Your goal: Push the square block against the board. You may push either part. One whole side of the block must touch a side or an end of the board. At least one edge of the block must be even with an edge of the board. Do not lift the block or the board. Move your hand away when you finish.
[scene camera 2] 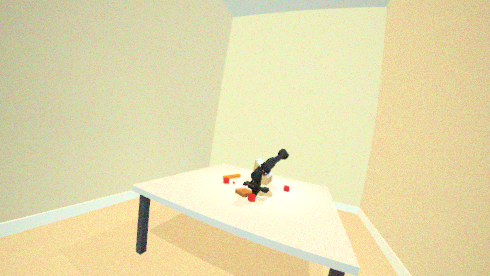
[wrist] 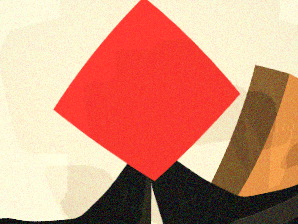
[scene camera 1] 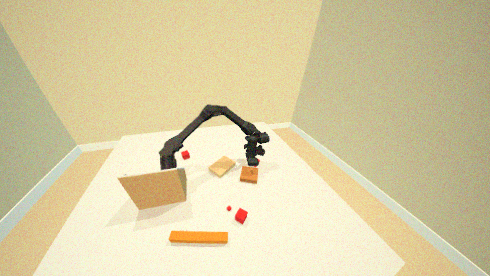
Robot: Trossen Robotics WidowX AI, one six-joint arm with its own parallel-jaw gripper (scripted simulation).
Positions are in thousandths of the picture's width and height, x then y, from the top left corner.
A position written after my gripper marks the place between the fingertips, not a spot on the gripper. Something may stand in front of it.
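Note:
There's a red cube (wrist: 495, 422) here, and my gripper (wrist: 495, 685) carries the red cube.

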